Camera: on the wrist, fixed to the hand. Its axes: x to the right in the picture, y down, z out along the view.
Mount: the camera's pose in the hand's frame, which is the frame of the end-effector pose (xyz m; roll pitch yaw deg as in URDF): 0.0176 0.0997 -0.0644 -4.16 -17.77 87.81
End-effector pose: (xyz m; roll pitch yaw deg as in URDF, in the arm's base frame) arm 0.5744 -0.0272 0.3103 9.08 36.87 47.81
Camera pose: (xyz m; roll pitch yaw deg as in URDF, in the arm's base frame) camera 0.4841 0.0349 0.2615 35.82 -19.84 119.21
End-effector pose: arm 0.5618 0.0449 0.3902 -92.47 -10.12 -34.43
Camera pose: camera 0.5513 -0.0311 0.2980 -43.78 70.47 17.70
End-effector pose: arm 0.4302 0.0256 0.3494 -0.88 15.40 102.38
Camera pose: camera 0.3339 0.0039 0.2812 11.80 -15.69 -174.32
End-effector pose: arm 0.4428 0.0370 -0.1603 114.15 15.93 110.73
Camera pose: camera 0.4086 0.0766 -0.0523 150.12 -44.82 40.42
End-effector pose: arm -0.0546 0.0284 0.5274 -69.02 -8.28 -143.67
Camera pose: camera -0.0966 0.0279 0.4150 -20.34 49.98 -67.00
